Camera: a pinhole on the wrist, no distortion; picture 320 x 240 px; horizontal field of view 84.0 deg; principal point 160.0 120.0 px. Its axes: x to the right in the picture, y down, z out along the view. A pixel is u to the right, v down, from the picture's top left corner.
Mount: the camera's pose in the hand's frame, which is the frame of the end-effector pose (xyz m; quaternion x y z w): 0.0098 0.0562 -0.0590 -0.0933 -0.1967 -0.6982 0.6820
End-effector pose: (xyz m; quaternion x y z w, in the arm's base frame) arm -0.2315 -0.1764 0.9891 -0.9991 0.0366 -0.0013 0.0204
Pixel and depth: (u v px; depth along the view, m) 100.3 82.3 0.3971
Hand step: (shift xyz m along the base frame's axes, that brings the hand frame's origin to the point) -0.1447 -0.3177 -0.2486
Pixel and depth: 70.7 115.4 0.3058
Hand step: -0.0548 -0.3100 -0.1684
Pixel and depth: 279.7 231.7 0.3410
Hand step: 0.1649 0.0186 -0.3717
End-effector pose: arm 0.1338 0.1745 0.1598 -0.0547 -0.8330 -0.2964 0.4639
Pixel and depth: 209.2 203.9 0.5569
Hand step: -0.4565 0.3782 -0.0034
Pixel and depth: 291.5 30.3 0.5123
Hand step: -0.2256 0.2726 -0.5135
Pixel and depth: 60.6 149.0 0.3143
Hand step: -0.0096 0.3653 0.1094
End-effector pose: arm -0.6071 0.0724 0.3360 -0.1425 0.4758 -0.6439 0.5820
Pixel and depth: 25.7 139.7 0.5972
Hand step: 0.6609 -0.0613 -0.4011
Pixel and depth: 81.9 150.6 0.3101
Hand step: 0.3095 -0.0623 -0.1595
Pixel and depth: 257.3 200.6 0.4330
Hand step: 0.3083 -0.3188 0.1710
